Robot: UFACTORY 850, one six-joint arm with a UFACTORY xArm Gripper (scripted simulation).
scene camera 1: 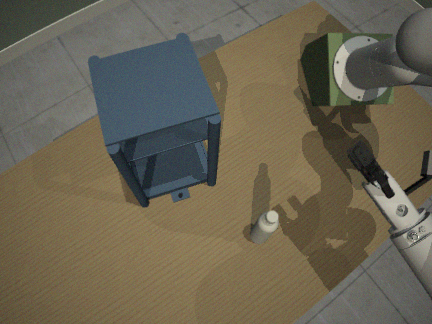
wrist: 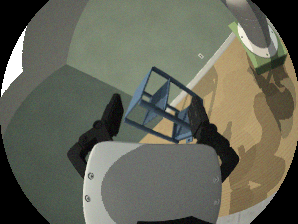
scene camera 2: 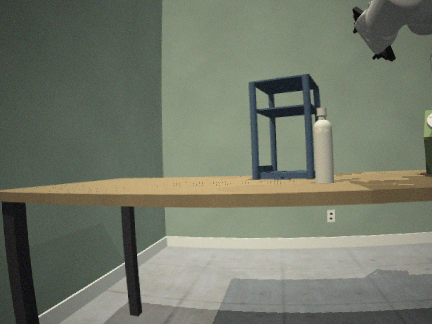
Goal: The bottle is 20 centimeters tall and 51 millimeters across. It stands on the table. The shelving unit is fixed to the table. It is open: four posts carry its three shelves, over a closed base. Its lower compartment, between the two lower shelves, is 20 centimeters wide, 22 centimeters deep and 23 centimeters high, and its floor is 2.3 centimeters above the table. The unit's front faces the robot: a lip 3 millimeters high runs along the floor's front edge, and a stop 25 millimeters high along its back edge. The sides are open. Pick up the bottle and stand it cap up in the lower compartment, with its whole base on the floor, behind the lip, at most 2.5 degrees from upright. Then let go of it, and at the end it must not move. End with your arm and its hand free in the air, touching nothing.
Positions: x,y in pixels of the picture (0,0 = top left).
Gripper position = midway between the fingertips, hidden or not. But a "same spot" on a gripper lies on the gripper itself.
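I can see my gripper in the wrist view, in scene camera 1 and also in scene camera 2 (367,43). There is a spot on my gripper (wrist: 110,122) that is the same spot as (scene camera 1: 372,160).
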